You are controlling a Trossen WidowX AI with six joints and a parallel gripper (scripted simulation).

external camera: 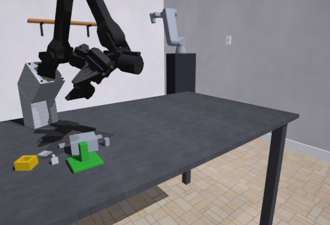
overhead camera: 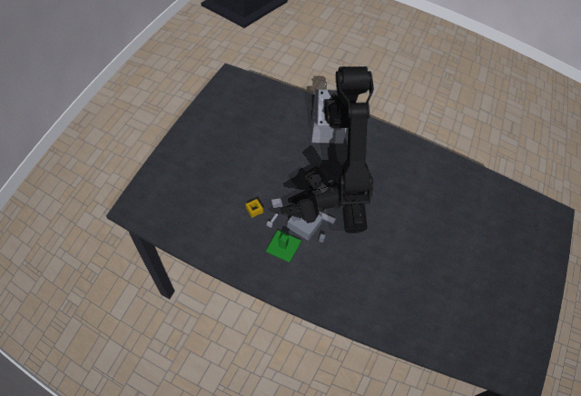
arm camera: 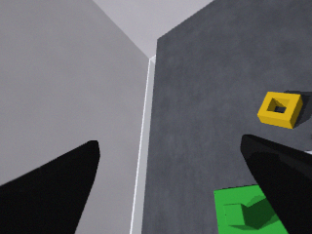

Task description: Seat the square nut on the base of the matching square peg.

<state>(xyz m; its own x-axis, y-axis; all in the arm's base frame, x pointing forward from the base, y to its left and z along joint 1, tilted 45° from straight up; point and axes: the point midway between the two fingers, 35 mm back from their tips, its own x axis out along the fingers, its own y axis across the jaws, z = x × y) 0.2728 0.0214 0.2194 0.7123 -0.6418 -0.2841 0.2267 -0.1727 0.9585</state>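
My hand is 7 cm past the flat tile, 12 cm to the left of it and 21 cm above it. The rest, counted from my hand: grey square nut (6 cm behind, 1 cm to the right, 20 cm below).
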